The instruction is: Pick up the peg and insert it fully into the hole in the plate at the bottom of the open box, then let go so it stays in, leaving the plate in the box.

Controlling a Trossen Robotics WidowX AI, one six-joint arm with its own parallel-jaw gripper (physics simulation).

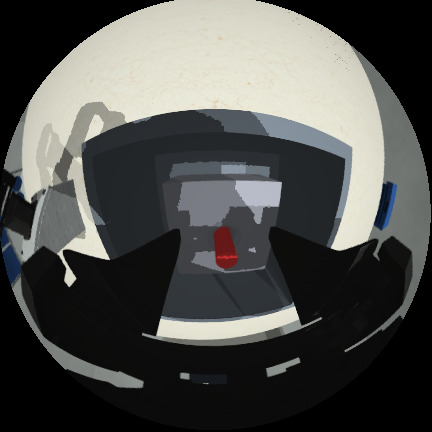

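The red peg (pixel 225 247) stands in the hole of the grey plate (pixel 205 197), with part of its length showing above the plate; how deep it sits cannot be told. The plate lies at the bottom of the open dark box (pixel 125 165). My gripper (pixel 225 233) is open and empty, with one black finger on each side of the peg and apart from it. The fingertips reach over the box opening. The lower part of the peg is hidden in the plate.
The box walls and rim (pixel 310 134) surround the plate. A cream table top (pixel 215 65) lies around the box. A grey metal piece and a black arm part show at the left, and a blue object (pixel 386 205) at the right edge.
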